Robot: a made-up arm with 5 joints. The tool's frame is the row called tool. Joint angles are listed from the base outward. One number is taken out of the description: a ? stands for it. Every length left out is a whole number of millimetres.
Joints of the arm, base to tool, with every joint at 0 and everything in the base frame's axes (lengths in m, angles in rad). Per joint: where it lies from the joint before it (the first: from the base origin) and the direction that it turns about. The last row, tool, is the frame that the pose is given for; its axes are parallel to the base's.
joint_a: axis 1 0 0 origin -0.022 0 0.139
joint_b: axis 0 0 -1 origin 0 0.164 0.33
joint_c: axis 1 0 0 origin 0.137 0.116 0
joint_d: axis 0 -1 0 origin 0 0.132 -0.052
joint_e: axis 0 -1 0 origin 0.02 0 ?
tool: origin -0.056 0 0.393
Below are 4 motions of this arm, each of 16 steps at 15 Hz.
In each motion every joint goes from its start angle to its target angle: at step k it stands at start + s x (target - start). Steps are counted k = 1, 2, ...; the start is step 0. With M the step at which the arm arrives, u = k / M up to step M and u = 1 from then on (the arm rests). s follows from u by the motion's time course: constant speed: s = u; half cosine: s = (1 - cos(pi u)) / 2; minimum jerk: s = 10 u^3 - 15 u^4 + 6 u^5.
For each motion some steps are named. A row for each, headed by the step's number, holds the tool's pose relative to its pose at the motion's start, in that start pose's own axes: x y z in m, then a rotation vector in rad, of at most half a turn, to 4 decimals.
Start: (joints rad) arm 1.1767 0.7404 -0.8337 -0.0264 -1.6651
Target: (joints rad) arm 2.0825 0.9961 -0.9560 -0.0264 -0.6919
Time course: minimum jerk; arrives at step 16
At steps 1, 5, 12, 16:
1: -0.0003 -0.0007 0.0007 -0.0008 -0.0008 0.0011
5: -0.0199 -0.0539 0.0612 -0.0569 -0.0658 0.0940
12: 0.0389 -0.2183 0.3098 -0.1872 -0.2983 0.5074
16: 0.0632 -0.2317 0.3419 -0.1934 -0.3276 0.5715

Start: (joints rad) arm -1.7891 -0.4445 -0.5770 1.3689 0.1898
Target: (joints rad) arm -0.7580 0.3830 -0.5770 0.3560 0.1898
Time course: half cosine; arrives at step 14
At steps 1, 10, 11, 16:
1: 0.0118 0.0015 -0.0012 -0.0115 0.0137 -0.0119
10: 0.4547 -0.6417 -0.2996 -0.1889 1.0123 -1.0571
11: 0.4127 -0.7556 -0.3362 -0.1365 1.1141 -1.1741
16: 0.3200 -0.9054 -0.3859 -0.0406 1.2516 -1.3329

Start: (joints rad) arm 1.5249 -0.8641 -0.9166 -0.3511 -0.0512
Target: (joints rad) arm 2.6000 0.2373 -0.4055 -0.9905 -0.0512
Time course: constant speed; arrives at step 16
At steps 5, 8, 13, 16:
5: 0.1606 -0.5315 -0.1243 0.5556 0.3036 -0.1415
8: 0.2074 -0.8116 -0.3596 0.9201 0.4668 -0.1362
13: 0.2474 -1.0373 -0.9273 1.5430 0.6914 0.0307
16: 0.2751 -0.9874 -1.2829 1.9066 0.7895 0.2283

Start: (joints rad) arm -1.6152 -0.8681 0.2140 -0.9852 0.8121
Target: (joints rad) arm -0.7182 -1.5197 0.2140 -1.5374 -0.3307
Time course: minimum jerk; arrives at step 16
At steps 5, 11, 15, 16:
5: -0.0034 -0.0027 0.0569 0.0466 0.2030 0.1656
11: -0.2330 0.1800 0.0572 -0.2904 0.7800 0.6630
15: -0.3513 0.2348 -0.0118 -0.4877 0.8943 0.7001
16: -0.3529 0.2354 -0.0129 -0.4903 0.8956 0.7002

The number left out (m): 0.312
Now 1 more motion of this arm.
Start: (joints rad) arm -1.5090 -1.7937 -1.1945 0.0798 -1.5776
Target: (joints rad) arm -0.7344 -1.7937 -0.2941 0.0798 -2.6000
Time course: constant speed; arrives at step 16
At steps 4, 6, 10, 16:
4: 0.0164 -0.1512 -0.0709 0.1569 0.1655 0.1906
6: 0.0260 -0.2065 -0.1229 0.2094 0.2318 0.2984
10: 0.0435 -0.2716 -0.2454 0.2569 0.3299 0.5242
16: 0.0551 -0.2624 -0.4420 0.1804 0.3930 0.8358

